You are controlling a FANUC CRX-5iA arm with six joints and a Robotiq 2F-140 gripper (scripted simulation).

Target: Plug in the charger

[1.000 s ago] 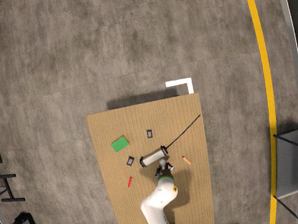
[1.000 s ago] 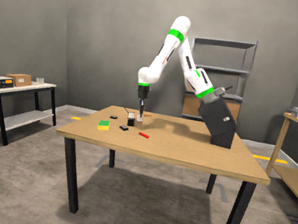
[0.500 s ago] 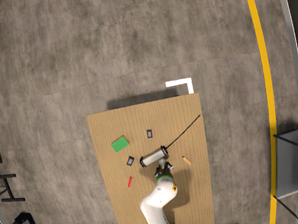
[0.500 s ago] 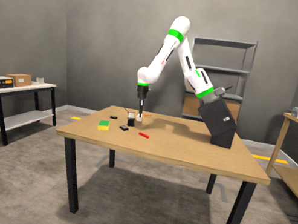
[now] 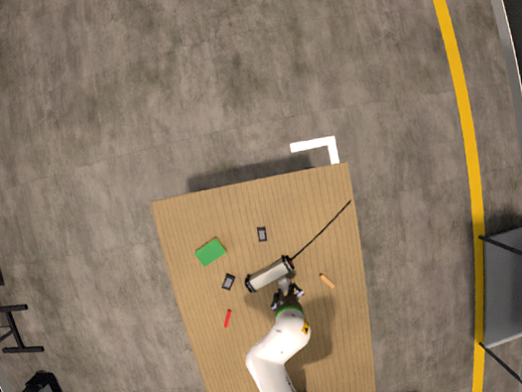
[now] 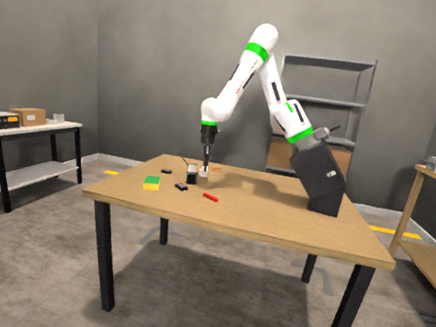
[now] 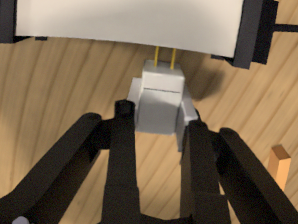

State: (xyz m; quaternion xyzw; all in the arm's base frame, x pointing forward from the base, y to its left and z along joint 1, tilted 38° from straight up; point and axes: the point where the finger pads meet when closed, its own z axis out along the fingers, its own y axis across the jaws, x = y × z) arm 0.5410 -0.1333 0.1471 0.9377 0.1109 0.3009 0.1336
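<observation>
The charger is 1 cm ahead of my hand and 1 cm below it.
</observation>
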